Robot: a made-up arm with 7 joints. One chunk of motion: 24 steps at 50 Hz.
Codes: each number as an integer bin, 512 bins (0 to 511) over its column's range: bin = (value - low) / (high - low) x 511, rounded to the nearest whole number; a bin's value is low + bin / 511 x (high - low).
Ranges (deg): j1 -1.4..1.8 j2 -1.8..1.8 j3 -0.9..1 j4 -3.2..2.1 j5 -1.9..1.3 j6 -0.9..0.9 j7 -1..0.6
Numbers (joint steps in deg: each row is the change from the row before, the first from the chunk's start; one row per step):
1: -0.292 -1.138 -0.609 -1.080 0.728 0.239 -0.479
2: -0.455 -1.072 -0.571 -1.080 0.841 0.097 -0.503
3: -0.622 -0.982 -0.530 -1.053 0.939 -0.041 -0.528
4: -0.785 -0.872 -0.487 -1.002 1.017 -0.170 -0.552
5: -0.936 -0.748 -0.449 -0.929 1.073 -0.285 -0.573
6: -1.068 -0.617 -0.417 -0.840 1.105 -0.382 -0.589
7: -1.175 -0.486 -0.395 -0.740 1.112 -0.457 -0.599
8: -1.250 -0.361 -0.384 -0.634 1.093 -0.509 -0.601
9: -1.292 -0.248 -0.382 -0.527 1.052 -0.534 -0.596
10: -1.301 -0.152 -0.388 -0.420 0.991 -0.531 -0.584
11: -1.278 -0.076 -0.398 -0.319 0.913 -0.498 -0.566
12: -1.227 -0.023 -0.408 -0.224 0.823 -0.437 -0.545
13: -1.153 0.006 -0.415 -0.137 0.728 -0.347 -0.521
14: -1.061 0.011 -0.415 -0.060 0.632 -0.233 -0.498
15: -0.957 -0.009 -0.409 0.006 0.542 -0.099 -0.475
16: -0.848 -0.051 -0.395 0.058 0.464 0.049 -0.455
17: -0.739 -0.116 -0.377 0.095 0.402 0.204 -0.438
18: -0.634 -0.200 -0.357 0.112 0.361 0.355 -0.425
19: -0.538 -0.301 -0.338 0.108 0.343 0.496 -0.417
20: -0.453 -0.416 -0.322 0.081 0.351 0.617 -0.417
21: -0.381 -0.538 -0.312 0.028 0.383 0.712 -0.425
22: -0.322 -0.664 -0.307 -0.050 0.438 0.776 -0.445
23: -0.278 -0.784 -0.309 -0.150 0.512 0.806 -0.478
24: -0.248 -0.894 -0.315 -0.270 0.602 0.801 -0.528
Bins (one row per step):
1: 177 94 78 204 420 323 166
2: 151 103 88 204 438 283 159
3: 124 116 100 207 453 244 151
4: 98 132 111 212 466 207 143
5: 74 149 121 219 475 175 136
6: 53 168 130 228 480 147 131
7: 36 187 136 237 481 126 128
8: 24 204 139 247 478 111 127
9: 17 220 139 258 471 104 129
10: 16 234 138 268 462 105 133
11: 19 245 135 278 449 114 139
12: 28 252 132 287 435 131 145
13: 39 256 130 295 420 157 153
14: 54 257 130 303 404 189 160
15: 71 254 132 309 390 227 168
16: 88 248 136 314 378 269 174
17: 106 239 141 318 368 313 179
18: 122 227 146 319 361 356 184
19: 138 213 151 319 358 396 186
20: 151 196 155 316 359 431 186
21: 163 179 158 311 365 458 184
22: 172 161 159 304 373 476 177
23: 179 144 159 294 385 484 167
24: 184 129 157 282 400 483 151

